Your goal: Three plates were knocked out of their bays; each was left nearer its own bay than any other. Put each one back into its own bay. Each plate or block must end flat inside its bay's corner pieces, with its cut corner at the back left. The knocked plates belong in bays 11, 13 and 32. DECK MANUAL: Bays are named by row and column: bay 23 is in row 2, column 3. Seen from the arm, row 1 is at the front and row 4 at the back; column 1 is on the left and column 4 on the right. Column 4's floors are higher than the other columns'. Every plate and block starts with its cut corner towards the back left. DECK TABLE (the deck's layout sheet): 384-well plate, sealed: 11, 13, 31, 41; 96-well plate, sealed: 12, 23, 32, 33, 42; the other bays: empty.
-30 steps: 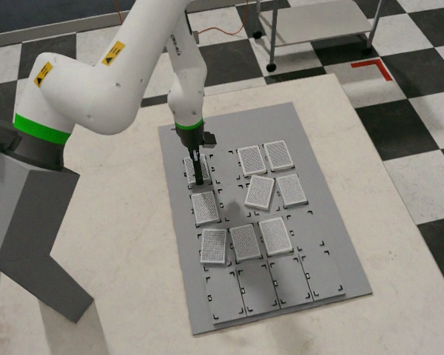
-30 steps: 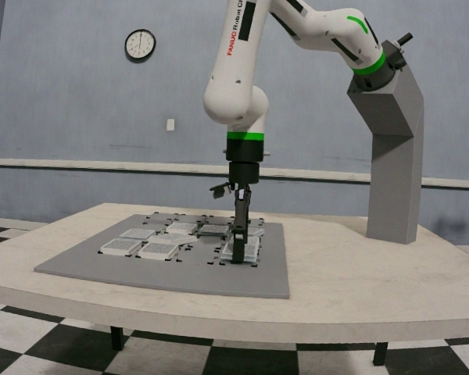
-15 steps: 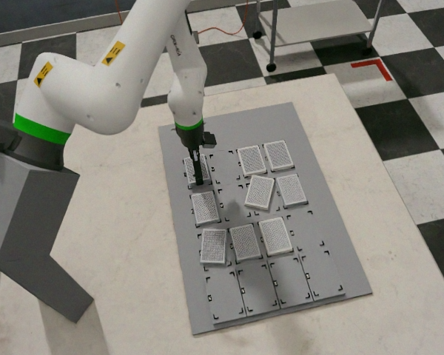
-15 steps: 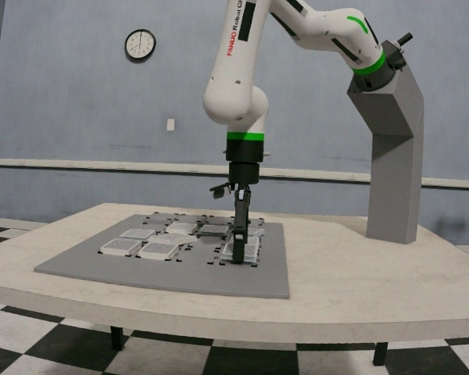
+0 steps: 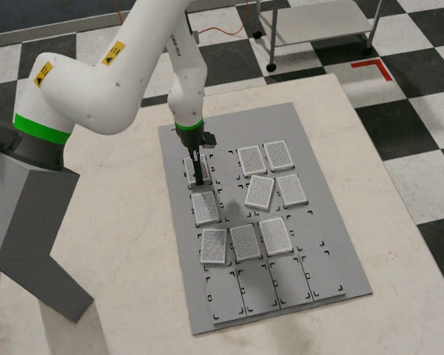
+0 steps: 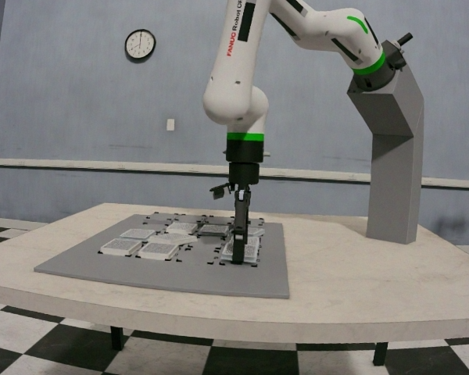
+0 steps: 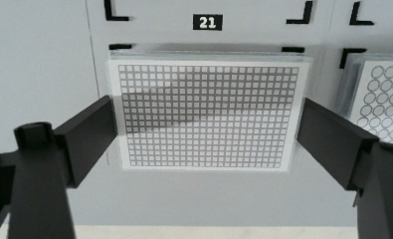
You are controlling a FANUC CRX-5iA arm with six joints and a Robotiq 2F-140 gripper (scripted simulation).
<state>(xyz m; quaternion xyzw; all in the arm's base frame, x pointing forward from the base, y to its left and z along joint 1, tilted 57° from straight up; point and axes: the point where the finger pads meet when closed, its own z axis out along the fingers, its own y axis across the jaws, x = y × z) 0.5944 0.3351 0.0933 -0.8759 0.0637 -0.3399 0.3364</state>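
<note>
The plate lies 10 mm below my hand. From my hand the other things lie so: bay label 21: 60 mm ahead, 10 mm to the left, 30 mm below; then bay label 11: 50 mm behind, 10 mm to the right, 30 mm below.
</note>
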